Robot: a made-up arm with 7 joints.
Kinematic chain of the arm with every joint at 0, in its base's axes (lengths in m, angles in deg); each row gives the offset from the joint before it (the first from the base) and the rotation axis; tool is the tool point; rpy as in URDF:
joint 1: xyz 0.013 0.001 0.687 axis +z
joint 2: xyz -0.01 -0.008 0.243 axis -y
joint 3: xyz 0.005 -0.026 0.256 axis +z
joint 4: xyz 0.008 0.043 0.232 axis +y
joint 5: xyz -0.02 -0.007 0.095 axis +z
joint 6: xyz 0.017 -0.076 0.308 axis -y
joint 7: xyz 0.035 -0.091 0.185 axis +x
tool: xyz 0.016 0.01 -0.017 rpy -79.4 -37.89 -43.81
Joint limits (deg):
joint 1: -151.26..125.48
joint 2: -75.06..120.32
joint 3: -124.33..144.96
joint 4: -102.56..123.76
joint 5: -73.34..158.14
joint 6: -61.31..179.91
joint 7: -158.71..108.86
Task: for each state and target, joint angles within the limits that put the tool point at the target. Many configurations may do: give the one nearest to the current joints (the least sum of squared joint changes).
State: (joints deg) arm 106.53 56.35 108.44 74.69 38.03 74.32 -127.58
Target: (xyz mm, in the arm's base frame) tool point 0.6 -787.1 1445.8
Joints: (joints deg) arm 118.42 57.90 107.58 52.89 27.04 70.91 -128.85
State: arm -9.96 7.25 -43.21 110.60 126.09 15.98 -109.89
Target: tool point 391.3 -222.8 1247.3
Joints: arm -6.36 23.23 -34.66 115.19 126.76 15.22 -108.95
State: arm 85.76 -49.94 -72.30 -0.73 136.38 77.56 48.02
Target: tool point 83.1 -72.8 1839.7
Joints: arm 78.70 0.94 -76.89 -22.22 116.91 112.94 49.26
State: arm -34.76 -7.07 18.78 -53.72 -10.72 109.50 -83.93
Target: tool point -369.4 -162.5 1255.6
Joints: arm -24.51 -3.19 28.59 -83.33 -14.77 116.04 -85.25
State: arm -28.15 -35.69 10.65 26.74 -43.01 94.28 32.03
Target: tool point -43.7 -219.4 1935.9
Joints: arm -54.34 -16.88 33.37 -1.16 -28.93 64.90 33.43
